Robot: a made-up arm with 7 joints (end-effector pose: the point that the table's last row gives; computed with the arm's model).
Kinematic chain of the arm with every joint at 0, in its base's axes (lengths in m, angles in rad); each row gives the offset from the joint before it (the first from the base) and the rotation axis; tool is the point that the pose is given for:
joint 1: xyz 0 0 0.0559 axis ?
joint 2: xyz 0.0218 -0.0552 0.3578 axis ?
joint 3: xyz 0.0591 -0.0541 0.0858 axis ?
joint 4: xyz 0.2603 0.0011 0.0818 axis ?
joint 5: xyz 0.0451 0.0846 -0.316 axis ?
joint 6: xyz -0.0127 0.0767 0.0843 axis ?
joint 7: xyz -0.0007 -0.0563 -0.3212 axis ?
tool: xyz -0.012 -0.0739 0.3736
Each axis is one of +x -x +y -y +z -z.
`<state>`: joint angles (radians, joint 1 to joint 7).
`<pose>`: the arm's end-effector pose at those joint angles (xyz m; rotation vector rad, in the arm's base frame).
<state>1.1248 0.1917 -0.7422 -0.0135 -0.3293 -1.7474 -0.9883</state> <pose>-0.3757 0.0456 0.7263 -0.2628 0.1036 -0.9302</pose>
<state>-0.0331 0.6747 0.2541 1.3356 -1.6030 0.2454 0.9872</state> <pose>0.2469 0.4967 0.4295 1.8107 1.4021 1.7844</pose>
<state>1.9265 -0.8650 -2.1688 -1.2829 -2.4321 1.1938 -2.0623</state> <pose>-0.7223 -0.2131 -0.4601 -1.9095 -0.6705 0.5383</pose>
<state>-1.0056 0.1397 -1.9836 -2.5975 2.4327 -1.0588 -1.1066</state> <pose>0.2046 -0.4643 0.5777 -1.7511 -2.0355 0.1986</pose>
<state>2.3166 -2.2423 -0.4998 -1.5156 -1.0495 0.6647 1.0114</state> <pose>-0.1674 -0.2239 -0.7469 1.3182 -0.3011 -0.5933</pose>
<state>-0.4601 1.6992 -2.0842 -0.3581 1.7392 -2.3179 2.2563</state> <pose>0.4113 0.1013 0.7993 -0.1661 -2.0038 2.3543</pose>
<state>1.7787 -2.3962 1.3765 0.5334 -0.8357 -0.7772 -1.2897</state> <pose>-0.0350 -0.2230 0.0656 1.2386 1.0026 1.2284</pose>
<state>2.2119 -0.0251 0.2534 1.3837 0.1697 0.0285 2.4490</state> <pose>-0.7144 0.0795 0.0812 1.3005 1.6192 -1.3045</pose>
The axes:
joint 1: -y
joint 2: +z
joint 3: +y
joint 4: +x
joint 5: -y
joint 6: -y
joint 7: +z

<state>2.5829 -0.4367 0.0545 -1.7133 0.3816 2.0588 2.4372</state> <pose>-0.3016 -0.4463 -0.2253 -2.3033 1.5427 -1.3894</pose>
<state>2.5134 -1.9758 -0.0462 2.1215 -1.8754 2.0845 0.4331</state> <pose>-0.4173 -0.5283 -0.5245 -0.9969 1.2042 -0.2696</pose>
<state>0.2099 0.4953 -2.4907 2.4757 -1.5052 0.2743 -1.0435</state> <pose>-0.4706 -0.2543 0.4235 -0.3533 -0.9265 1.9415</pose>
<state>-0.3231 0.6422 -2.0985 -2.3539 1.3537 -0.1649 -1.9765</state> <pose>0.2353 -0.5043 0.4598 -0.3054 2.7176 0.9398</pose>
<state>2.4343 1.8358 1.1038 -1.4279 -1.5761 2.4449 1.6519</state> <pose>-0.2050 0.1999 0.1421 2.0714 -1.8231 0.3439</pose>
